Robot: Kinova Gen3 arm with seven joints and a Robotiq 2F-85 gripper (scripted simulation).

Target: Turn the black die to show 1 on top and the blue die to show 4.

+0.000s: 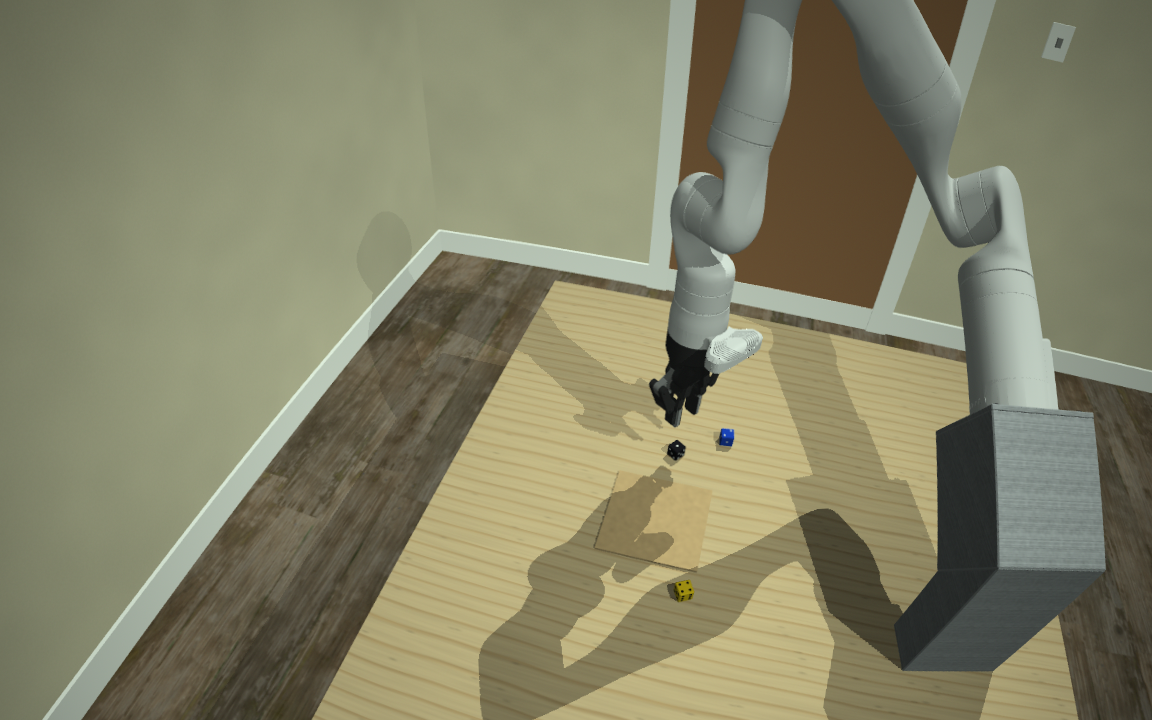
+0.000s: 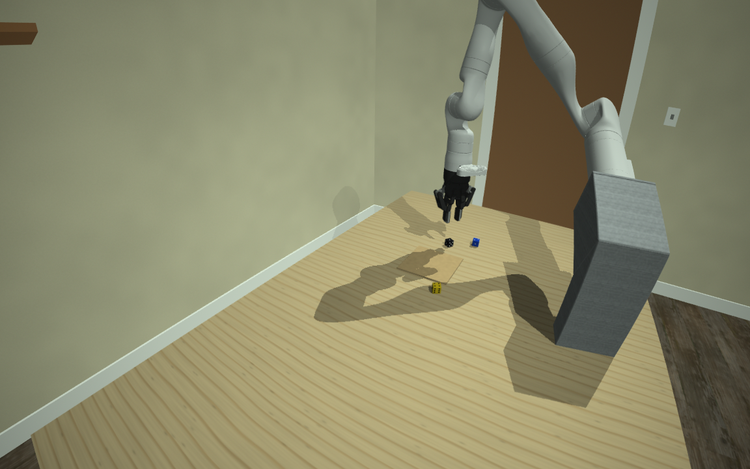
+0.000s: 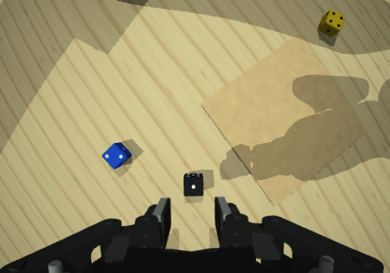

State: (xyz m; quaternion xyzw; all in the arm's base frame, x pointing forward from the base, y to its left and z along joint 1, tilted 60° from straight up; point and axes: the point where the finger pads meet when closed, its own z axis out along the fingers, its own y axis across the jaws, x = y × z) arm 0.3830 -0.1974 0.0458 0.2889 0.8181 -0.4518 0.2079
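Right now the black die is 9 cm below my hand. Round my hand: yellow die (3 cm behind, 24 cm to the left, 9 cm below); then tan mat (2 cm ahead, 13 cm to the left, 10 cm below); then blue die (8 cm behind, 4 cm to the right, 9 cm below).
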